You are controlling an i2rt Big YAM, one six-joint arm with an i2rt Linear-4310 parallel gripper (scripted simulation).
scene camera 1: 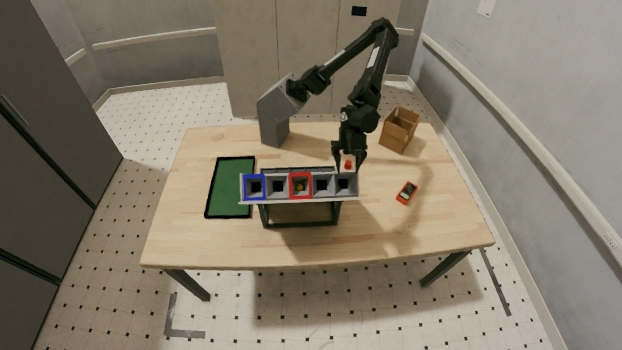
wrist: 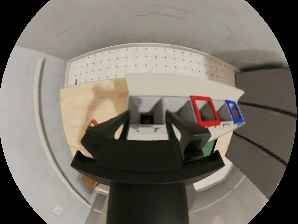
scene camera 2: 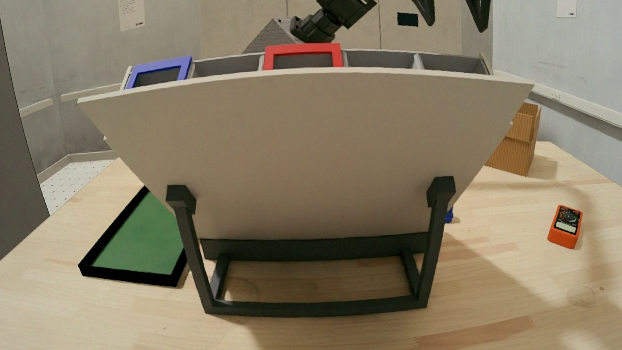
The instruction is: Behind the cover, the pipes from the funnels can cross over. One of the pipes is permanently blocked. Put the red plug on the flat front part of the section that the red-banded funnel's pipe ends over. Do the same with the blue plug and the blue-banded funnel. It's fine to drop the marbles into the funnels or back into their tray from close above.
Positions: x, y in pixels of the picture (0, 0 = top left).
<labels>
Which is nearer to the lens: the green tray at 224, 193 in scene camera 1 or the cardboard box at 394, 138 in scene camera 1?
The green tray.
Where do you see a cardboard box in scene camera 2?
514, 154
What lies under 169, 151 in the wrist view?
The gripper.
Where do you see a green tray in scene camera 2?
145, 236
</labels>
